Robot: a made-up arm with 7 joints.
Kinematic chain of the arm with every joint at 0, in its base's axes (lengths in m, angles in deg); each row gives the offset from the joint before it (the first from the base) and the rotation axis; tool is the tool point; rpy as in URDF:
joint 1: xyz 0 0 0.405 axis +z
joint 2: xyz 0 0 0 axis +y
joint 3: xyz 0 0 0.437 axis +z
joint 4: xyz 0.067 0 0 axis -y
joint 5: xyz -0.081 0 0.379 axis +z
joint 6: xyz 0 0 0 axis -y
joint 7: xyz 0.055 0 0 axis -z
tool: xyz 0 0 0 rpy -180 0 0
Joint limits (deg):
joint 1: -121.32..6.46
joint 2: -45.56..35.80
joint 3: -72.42..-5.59
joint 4: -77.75..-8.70
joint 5: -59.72..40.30
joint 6: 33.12..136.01
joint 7: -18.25..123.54
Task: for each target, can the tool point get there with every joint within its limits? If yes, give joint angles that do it. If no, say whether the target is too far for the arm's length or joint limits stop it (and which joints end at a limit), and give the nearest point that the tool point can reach.
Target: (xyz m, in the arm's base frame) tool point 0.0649 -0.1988 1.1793
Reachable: yes | joints -46.45 -19.32 -12.54 -69.72 -50.06 98.84 23.80
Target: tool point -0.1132 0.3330 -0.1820
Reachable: no: joint limits stop it (at a limit: joint 1, joint 2, joint 3, joint 4, joint 6) | nearest point -0.2089 0.5121 0.8814 | short by 1.083 m
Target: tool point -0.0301 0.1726 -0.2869
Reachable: no: joint limits stop it (at a limit: joint 1, joint 2, joint 3, joint 4, joint 6) | nearest point 0.6978 0.0425 0.5904 | short by 1.147 m
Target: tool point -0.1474 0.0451 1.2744
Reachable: yes | joints -62.40 -12.34 -59.19 -21.86 -35.11 113.30 -2.37
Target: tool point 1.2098 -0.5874 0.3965
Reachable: no: too far | nearest point 0.6664 -0.3236 0.6248 | short by 0.646 m
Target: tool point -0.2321 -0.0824 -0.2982
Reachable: no: joint limits stop it (at a limit: joint 1, joint 2, joint 4, joint 6) | nearest point -0.4603 -0.5225 0.5984 | short by 1.025 m
